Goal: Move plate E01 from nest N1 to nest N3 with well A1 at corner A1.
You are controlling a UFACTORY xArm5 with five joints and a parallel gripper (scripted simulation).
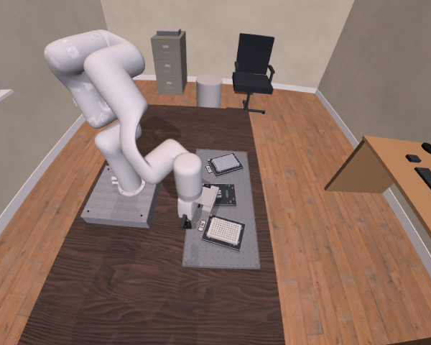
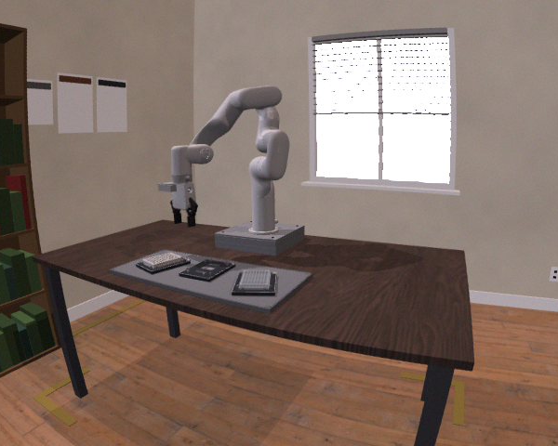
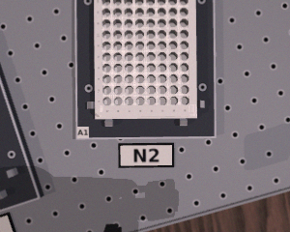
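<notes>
Right now my hand is 140 mm short of the nest N1, 390 mm to the right of it and 130 mm above it. Round my hand: nest frame (100 mm ahead, 180 mm to the left, 130 mm below).
</notes>
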